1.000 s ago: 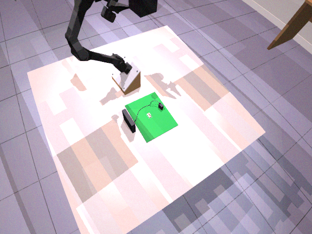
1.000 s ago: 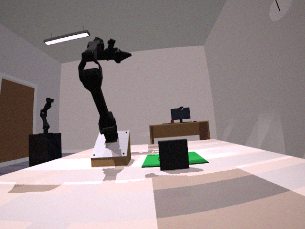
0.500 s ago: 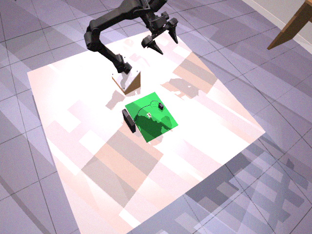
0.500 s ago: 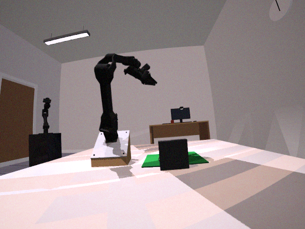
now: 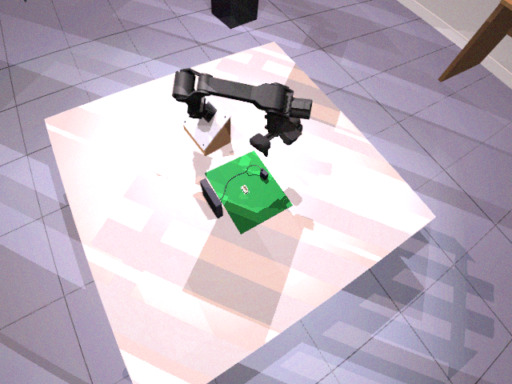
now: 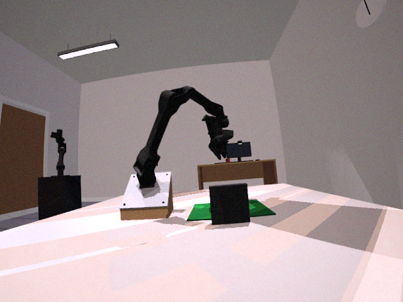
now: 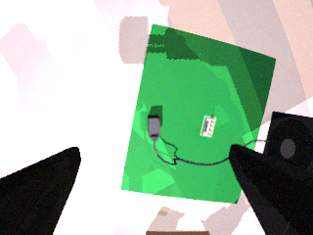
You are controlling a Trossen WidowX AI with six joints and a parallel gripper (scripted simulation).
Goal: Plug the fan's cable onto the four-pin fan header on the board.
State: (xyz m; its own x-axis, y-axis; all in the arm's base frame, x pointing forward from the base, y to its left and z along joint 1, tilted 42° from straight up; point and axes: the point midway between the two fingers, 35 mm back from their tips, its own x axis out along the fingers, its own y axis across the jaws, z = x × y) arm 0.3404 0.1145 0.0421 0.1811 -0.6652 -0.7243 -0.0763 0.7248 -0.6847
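Right now the fan cable plug is 190 mm below my gripper tip, 20 mm behind it and 10 mm to the right of it. From my gripper tip the other things lie so: fan: 250 mm to the right, 150 mm below, 40 mm behind; green board: 230 mm below, 100 mm to the right, 10 mm behind.
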